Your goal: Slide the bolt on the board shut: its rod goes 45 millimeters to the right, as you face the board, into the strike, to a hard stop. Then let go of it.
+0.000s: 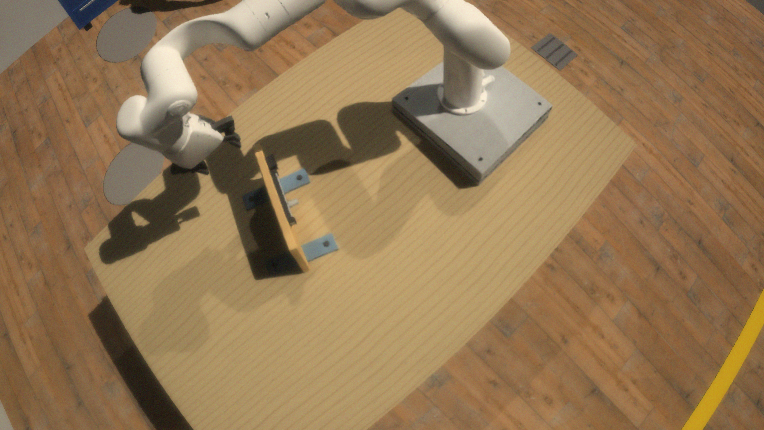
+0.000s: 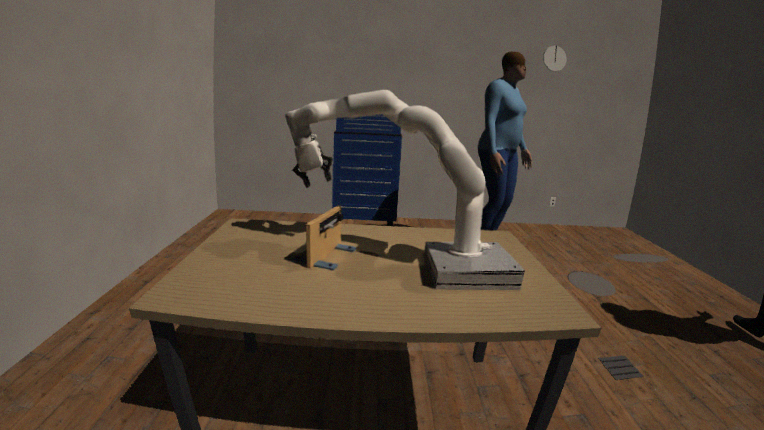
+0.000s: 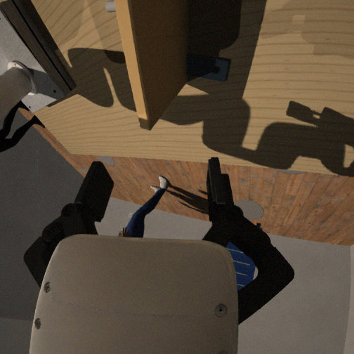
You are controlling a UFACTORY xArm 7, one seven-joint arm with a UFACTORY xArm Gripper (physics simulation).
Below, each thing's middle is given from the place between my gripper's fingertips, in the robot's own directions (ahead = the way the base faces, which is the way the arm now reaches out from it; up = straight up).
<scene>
Right now my hand is 170 mm above the orange board [image 2: 318,246], 90 mm to the right of it and 50 mm past it.
</scene>
